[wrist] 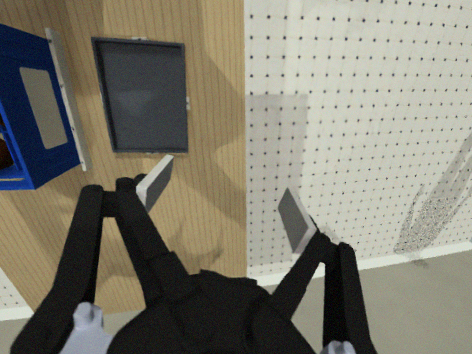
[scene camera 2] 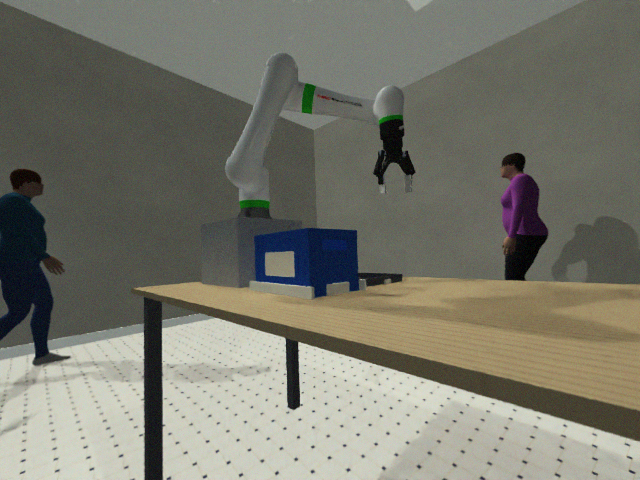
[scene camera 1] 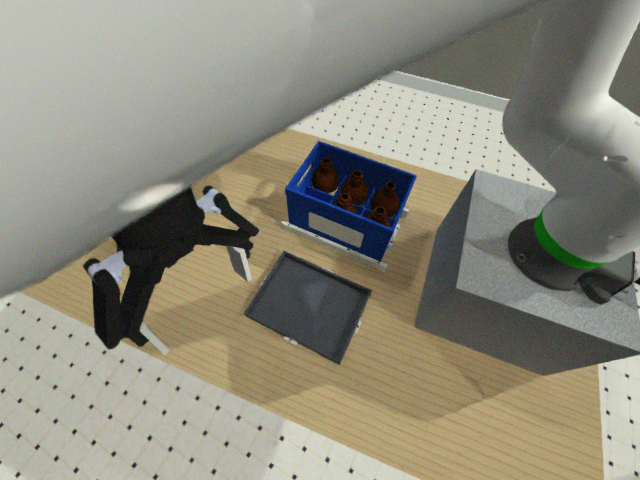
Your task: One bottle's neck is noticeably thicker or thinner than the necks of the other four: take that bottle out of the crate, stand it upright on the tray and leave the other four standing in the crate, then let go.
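Frame: origin at the arm's base, x back, y left, z down, level; millimetres.
Seen in the pictures: gripper, between the fingertips: (wrist: 229,183) (scene camera 2: 396,192) (scene camera 1: 204,307); arm's base, origin of its link: (scene camera 2: 255,222) (scene camera 1: 547,254).
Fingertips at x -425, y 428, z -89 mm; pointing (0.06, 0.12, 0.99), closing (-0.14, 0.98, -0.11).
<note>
Offsets run from my fingertips to a thing's middle. Level surfaces: height alone.
Five brown bottles stand in the blue crate {dx +4, dy -446, dz +256 mm} (scene camera 1: 299,206) (scene camera 2: 310,258) (wrist: 45,165): one bottle {dx -93, dy -483, dz +258 mm} (scene camera 1: 325,178) at the left corner, one {dx -4, dy -487, dz +258 mm} (scene camera 1: 355,188) in the middle of the far row, one {dx +85, dy -500, dz +258 mm} (scene camera 1: 385,198) at its right, and two bottles {dx +6, dy -405, dz +258 mm} (scene camera 1: 344,201) {dx +98, dy -415, dz +258 mm} (scene camera 1: 380,215) half hidden by the near wall. I cannot tell for sure which neck differs. The dark grey tray {dx +52, dy -177, dz +331 mm} (scene camera 1: 310,304) (scene camera 2: 379,277) (wrist: 145,100) lies empty beside the crate. My gripper (scene camera 1: 204,308) (scene camera 2: 395,189) (wrist: 229,183) is open and empty, high above the table and to the side of the tray.
White strips (scene camera 1: 330,245) (scene camera 2: 281,289) (wrist: 67,100) edge the crate's foot. The arm's grey pedestal (scene camera 1: 449,268) (scene camera 2: 219,253) stands on the wooden table {dz +344 mm} (scene camera 1: 413,403) (scene camera 2: 465,320) near the crate and tray. Two people (scene camera 2: 522,217) (scene camera 2: 25,248) stand beyond the table. The arm covers much of the first scene view.
</note>
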